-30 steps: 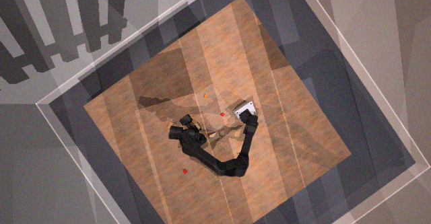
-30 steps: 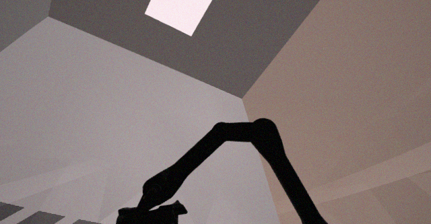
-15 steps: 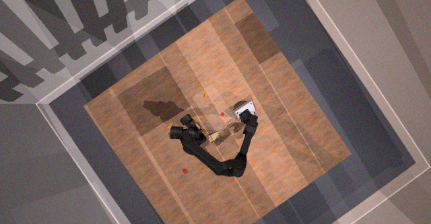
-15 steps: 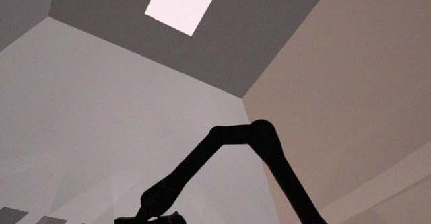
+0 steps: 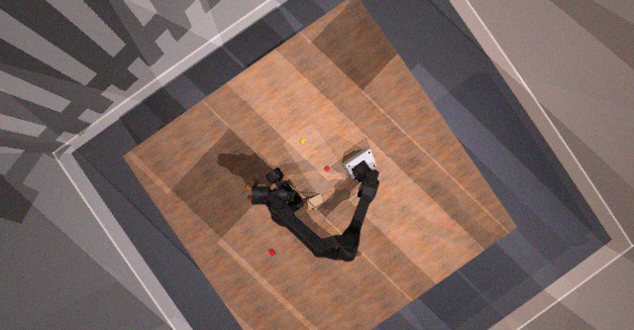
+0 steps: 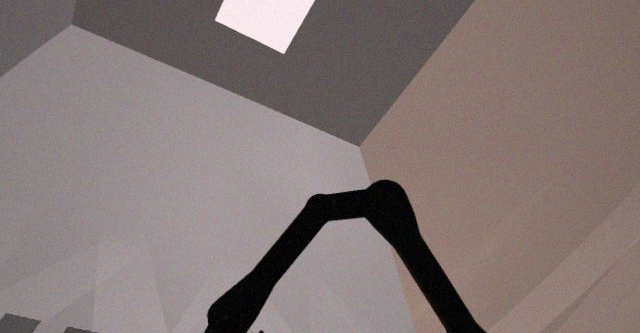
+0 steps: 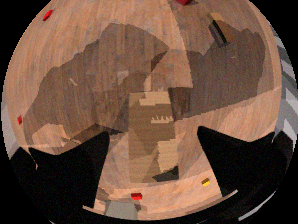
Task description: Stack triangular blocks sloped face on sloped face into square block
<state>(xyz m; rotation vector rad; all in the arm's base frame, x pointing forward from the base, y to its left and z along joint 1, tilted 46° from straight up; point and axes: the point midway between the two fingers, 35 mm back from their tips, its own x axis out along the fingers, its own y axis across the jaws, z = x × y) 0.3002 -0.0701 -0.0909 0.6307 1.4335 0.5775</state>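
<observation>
Right now my gripper tip is 10 mm past the tan triangular block and 10 mm above it.
</observation>
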